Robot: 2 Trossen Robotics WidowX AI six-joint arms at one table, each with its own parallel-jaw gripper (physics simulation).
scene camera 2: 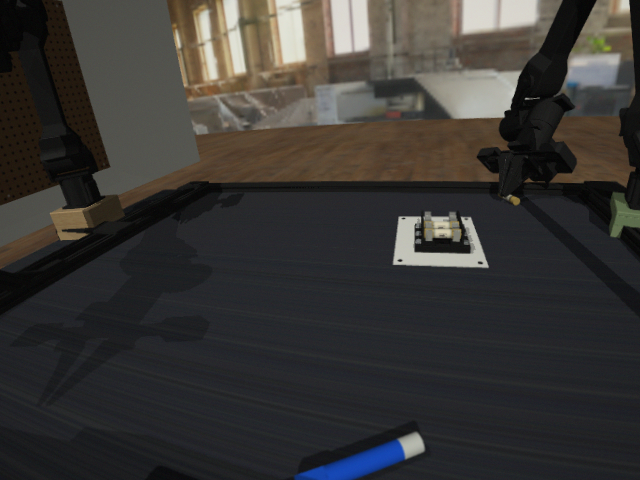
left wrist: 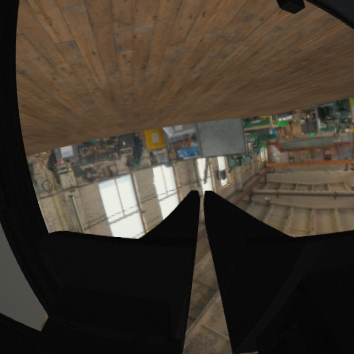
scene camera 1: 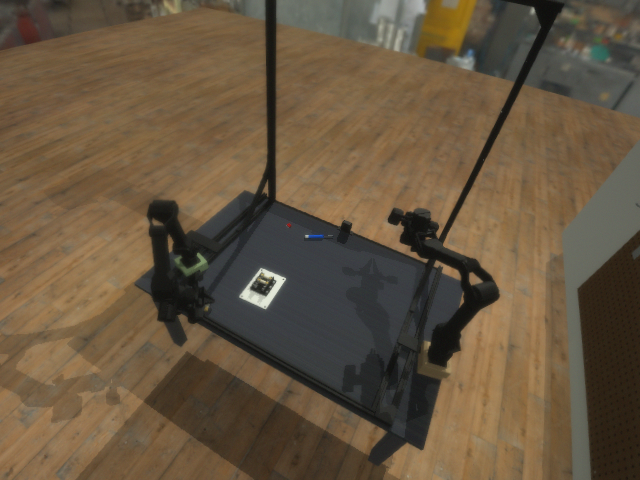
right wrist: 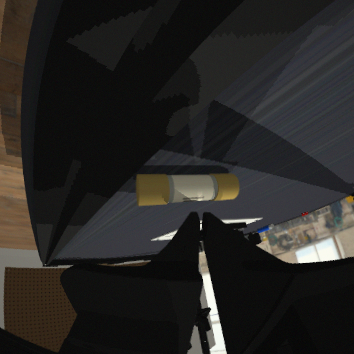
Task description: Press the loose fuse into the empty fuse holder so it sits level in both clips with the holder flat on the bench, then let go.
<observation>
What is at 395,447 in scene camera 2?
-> A blue and white pen.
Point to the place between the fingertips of the left gripper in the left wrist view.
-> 200,197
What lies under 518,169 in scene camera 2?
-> The right gripper.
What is the left gripper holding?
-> Nothing.
</observation>
